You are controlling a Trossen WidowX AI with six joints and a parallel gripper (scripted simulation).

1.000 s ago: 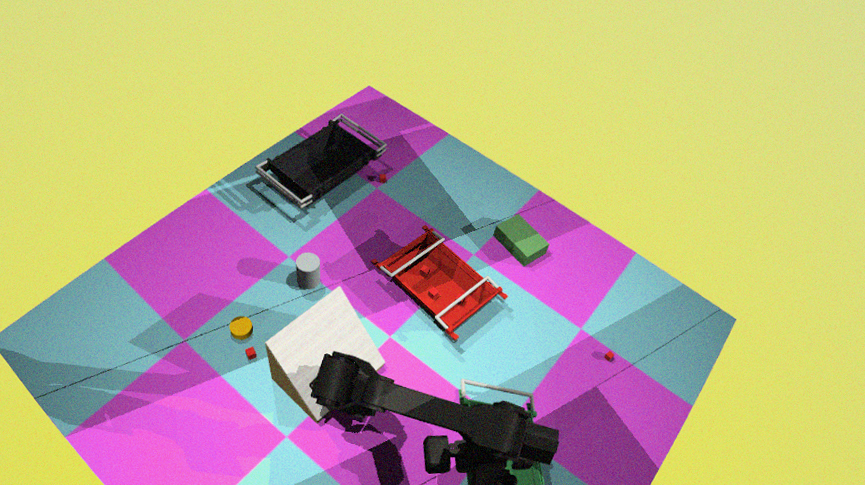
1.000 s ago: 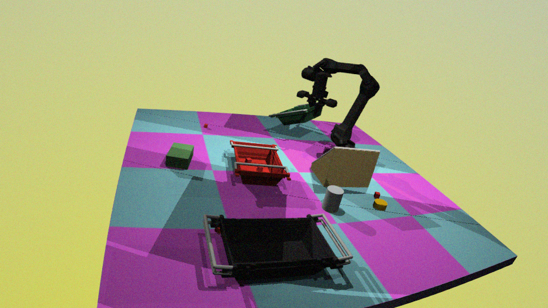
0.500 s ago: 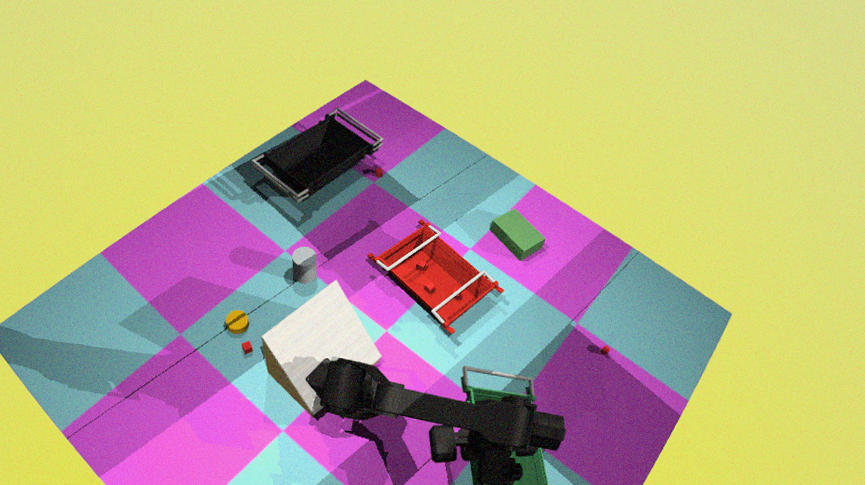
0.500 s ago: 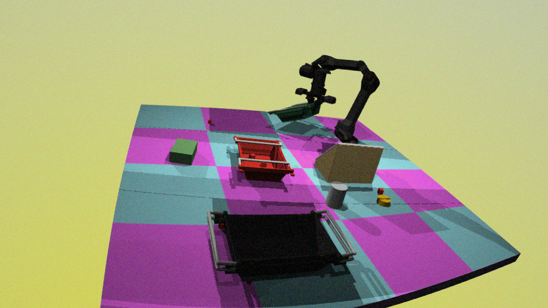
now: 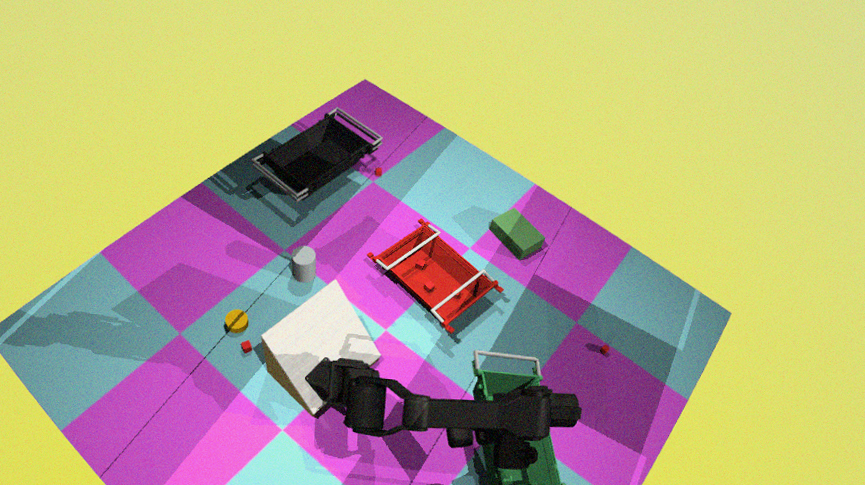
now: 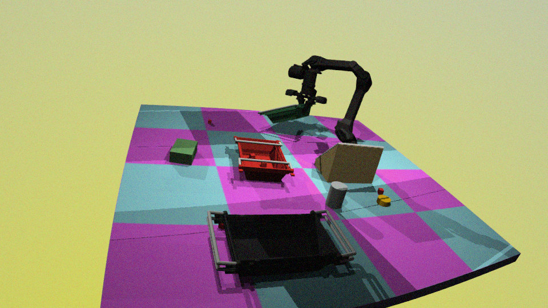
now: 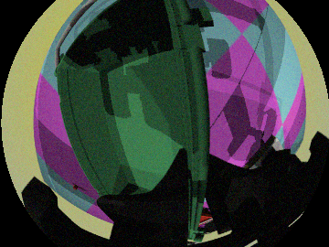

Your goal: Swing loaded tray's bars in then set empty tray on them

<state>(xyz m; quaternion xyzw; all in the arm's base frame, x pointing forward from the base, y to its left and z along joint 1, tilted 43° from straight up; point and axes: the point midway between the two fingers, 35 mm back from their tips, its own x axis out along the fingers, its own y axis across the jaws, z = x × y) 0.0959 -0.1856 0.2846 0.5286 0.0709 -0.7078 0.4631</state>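
Right now the green tray is 5 cm to the right of my gripper tip, 5 cm ahead of it and 1 cm above it. Round my gripper tip: green block 54 cm ahead, 25 cm to the left, 9 cm below; then grey cylinder 57 cm to the left, 9 cm ahead, 7 cm below; then yellow disc 58 cm to the left, 11 cm behind, 10 cm below.
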